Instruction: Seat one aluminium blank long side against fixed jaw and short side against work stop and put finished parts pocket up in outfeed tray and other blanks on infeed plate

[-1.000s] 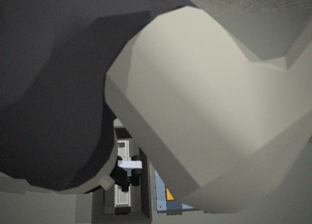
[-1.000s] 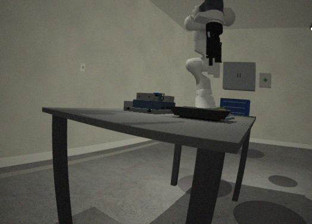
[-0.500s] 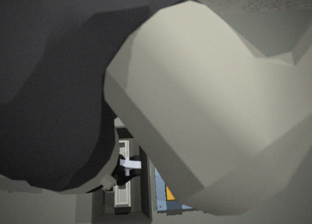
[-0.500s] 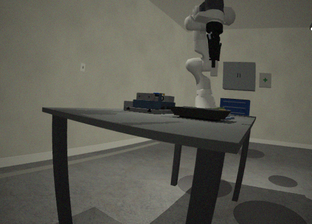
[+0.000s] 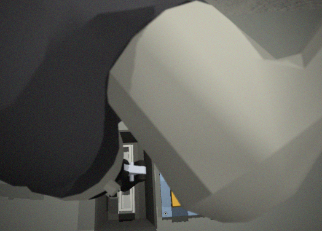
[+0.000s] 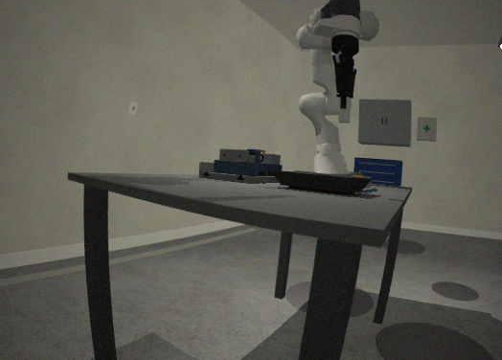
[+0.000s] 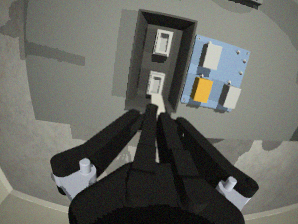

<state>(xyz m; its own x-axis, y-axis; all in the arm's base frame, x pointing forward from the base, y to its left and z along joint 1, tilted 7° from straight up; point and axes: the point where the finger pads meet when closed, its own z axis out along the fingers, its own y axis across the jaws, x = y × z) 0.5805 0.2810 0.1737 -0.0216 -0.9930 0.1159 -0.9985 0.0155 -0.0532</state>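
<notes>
My gripper is now 190 mm above the brass blank, 130 mm past it and 10 mm to the left of it. From my hand the other things lie so: work stop: 310 mm to the right, 120 mm below, 40 mm behind; then moving jaw: 360 mm to the right, 140 mm below, 70 mm behind; then fixed jaw: 360 mm to the right, 140 mm below.
</notes>
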